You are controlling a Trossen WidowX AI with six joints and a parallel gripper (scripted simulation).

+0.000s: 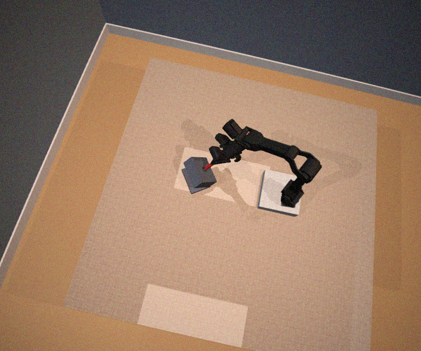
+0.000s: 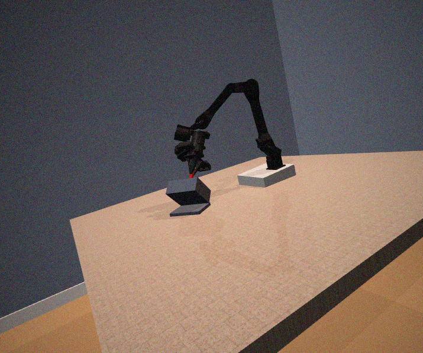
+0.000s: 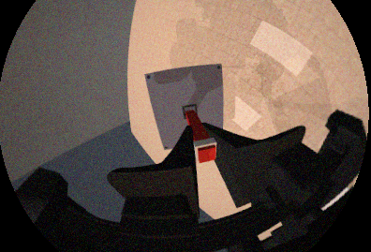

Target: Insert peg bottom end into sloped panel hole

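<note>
The red peg lies 1 cm behind my gripper tip, 1 cm to the right of it and 1 cm above it. Round my gripper tip: sloped panel 5 cm ahead, 3 cm to the left, 6 cm below.
</note>
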